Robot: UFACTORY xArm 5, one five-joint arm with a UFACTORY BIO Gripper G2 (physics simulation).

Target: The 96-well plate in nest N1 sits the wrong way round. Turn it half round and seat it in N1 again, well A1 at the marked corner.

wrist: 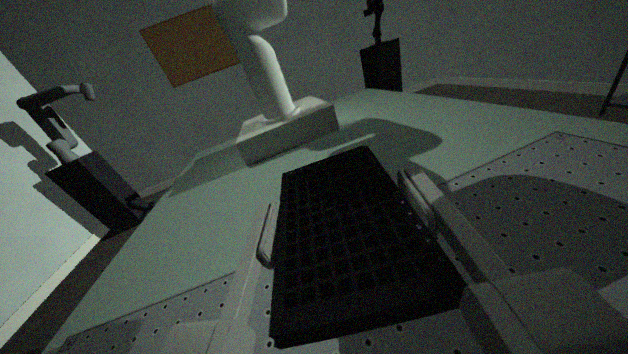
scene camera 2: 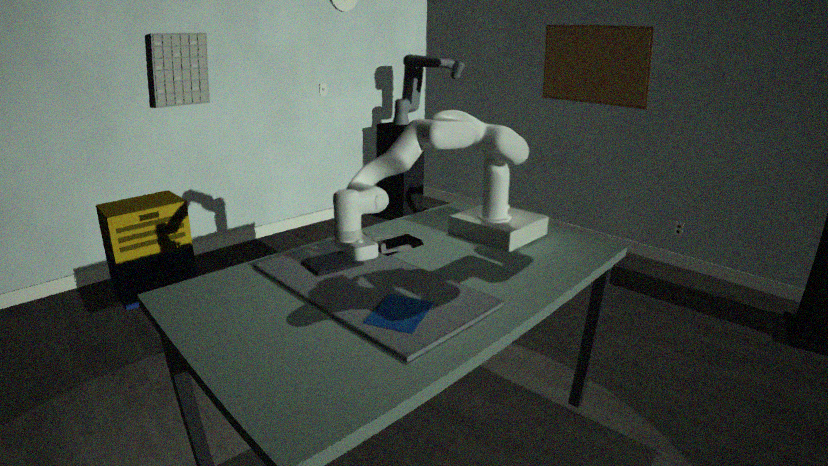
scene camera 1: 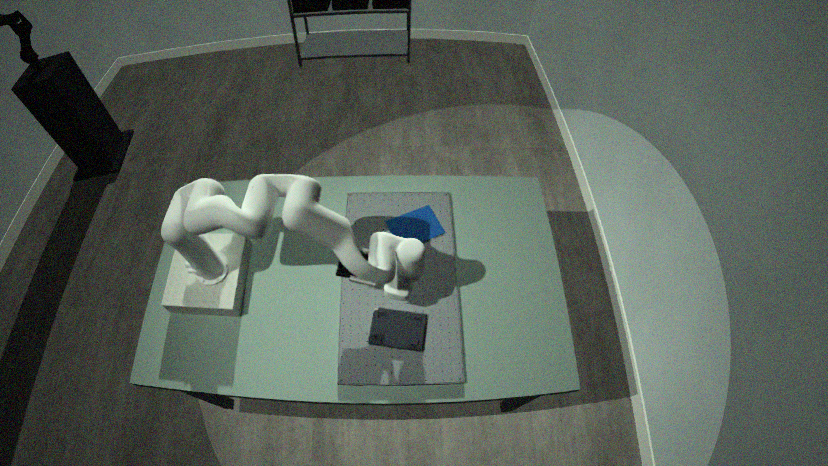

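Note:
A black 96-well plate [scene camera 1: 344, 268] [scene camera 2: 408, 240] [wrist: 350, 235] is held between the two fingers of my gripper [wrist: 345, 220], which is shut on its long sides. In scene camera 1 and scene camera 2 the arm's wrist partly hides the gripper and the plate. The plate is off the nest, toward the arm's base, and looks about level. The dark grey nest [scene camera 1: 398, 330] [scene camera 2: 327, 262], which I take for N1, lies on the perforated board [scene camera 1: 443, 361] [scene camera 2: 457, 324] [wrist: 585, 155], with no plate on it. The well A1 and the marked corner cannot be made out.
A flat blue rectangle [scene camera 1: 431, 221] [scene camera 2: 399, 315] lies askew on the board, beyond the wrist from the nest in scene camera 1. The arm's pale base block [scene camera 1: 202, 295] [scene camera 2: 498, 228] [wrist: 290, 131] stands on the green table [scene camera 1: 509, 324] [scene camera 2: 231, 358] [wrist: 200, 225].

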